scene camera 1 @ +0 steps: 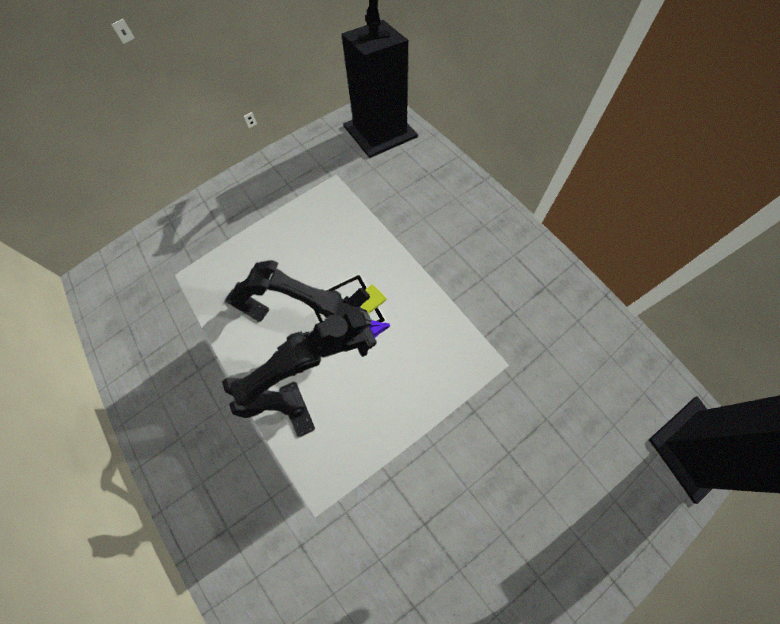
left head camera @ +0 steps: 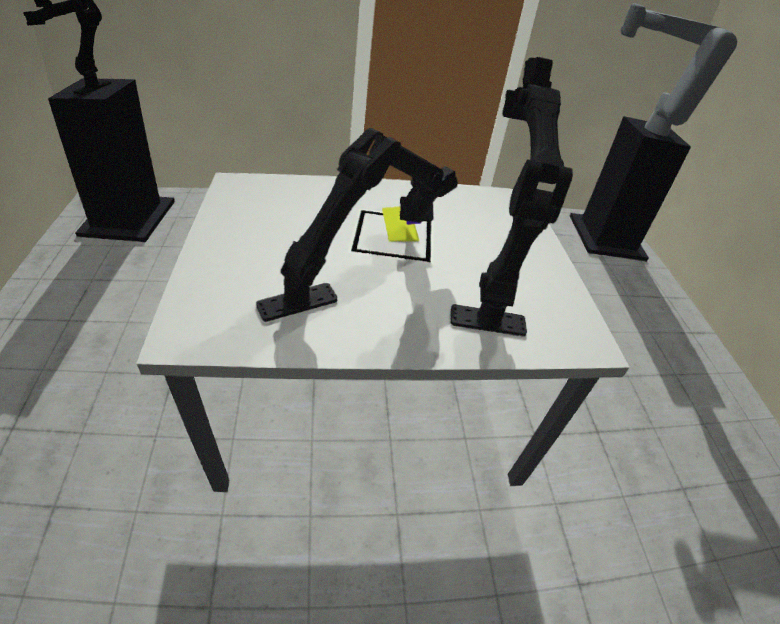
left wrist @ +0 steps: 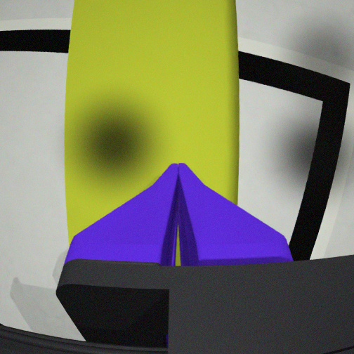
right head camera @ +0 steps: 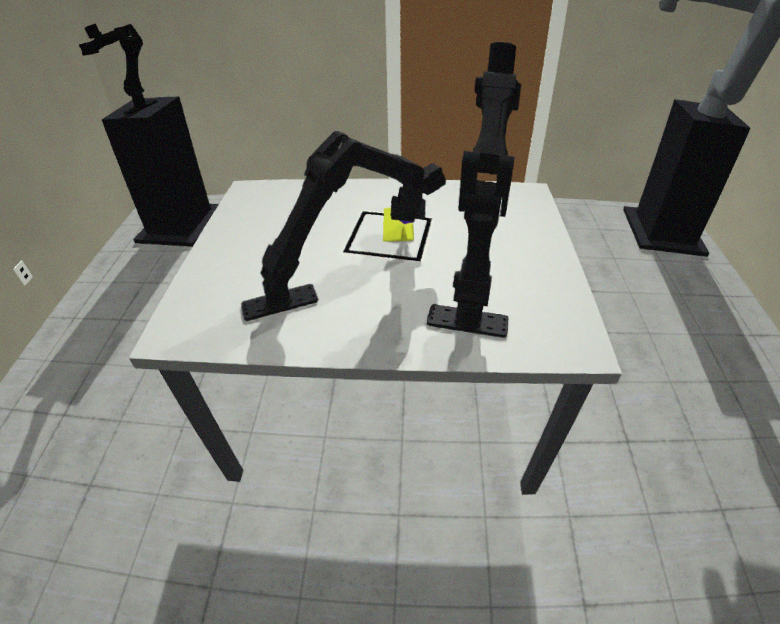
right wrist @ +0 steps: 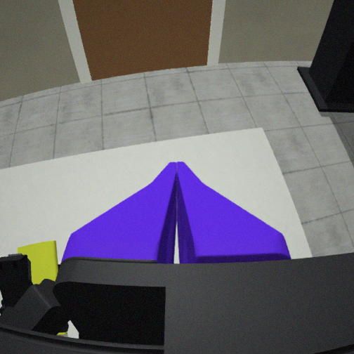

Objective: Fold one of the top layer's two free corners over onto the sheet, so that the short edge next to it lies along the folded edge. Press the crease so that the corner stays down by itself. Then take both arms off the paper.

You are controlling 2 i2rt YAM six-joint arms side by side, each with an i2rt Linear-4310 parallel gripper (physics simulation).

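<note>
The yellow paper (left head camera: 398, 230) (right head camera: 389, 224) (scene camera 1: 374, 298) (left wrist: 150, 90) (right wrist: 42, 257) lies across the far side of the black outline (left head camera: 390, 255) (right head camera: 382, 254) (left wrist: 332, 135). It shows a long side edge in the left wrist view; its near end is hidden under the gripper there. My left gripper (right head camera: 404, 221) (left wrist: 177, 175) is shut, fingertips pointing down over the paper; a dark wedge, shadow or crease, shows below it in the head views. I cannot tell whether a thin flap is pinched. My right gripper (scene camera 1: 388, 325) (right wrist: 176, 173) is shut and empty, raised off the paper to its right.
The white table (left head camera: 214, 214) (right head camera: 214, 260) (scene camera 1: 416, 403) carries both arms. The left arm reaches over the paper; the right arm stands raised beside it, and the two appear close together in the scene view. Black pedestals (left head camera: 107, 156) (right head camera: 156, 169) (scene camera 1: 377, 84) stand beyond the table.
</note>
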